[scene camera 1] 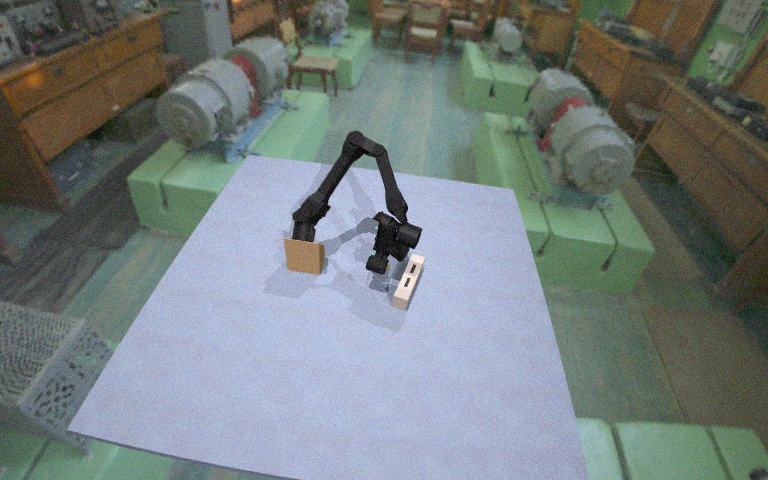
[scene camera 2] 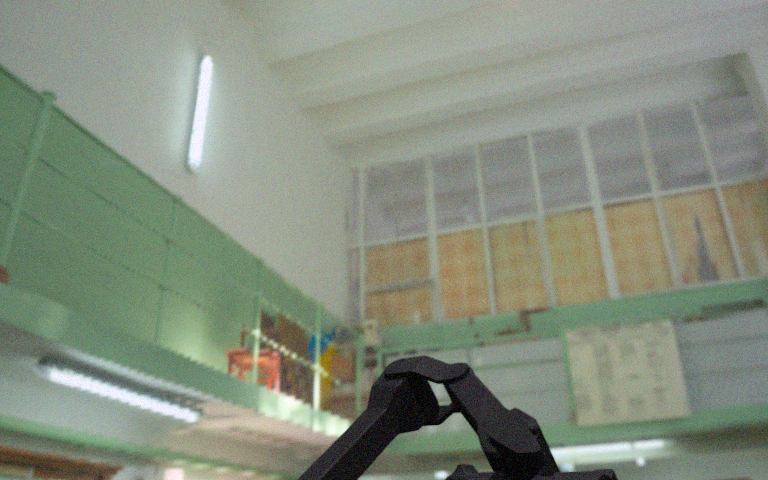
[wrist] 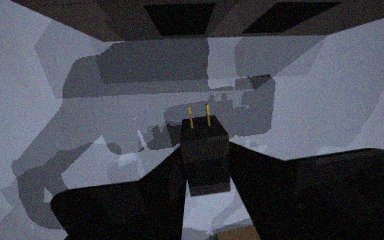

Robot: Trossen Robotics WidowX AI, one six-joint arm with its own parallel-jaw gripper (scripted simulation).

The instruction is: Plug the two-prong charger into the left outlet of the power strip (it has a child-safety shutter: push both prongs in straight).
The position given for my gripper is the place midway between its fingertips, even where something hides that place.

Observation:
My gripper [scene camera 1: 378,266] carries a black two-prong charger [wrist: 204,143].
My gripper shows as well in the wrist view [wrist: 202,146]. Scene camera 2 does not show the black two-prong charger: it is out of frame.

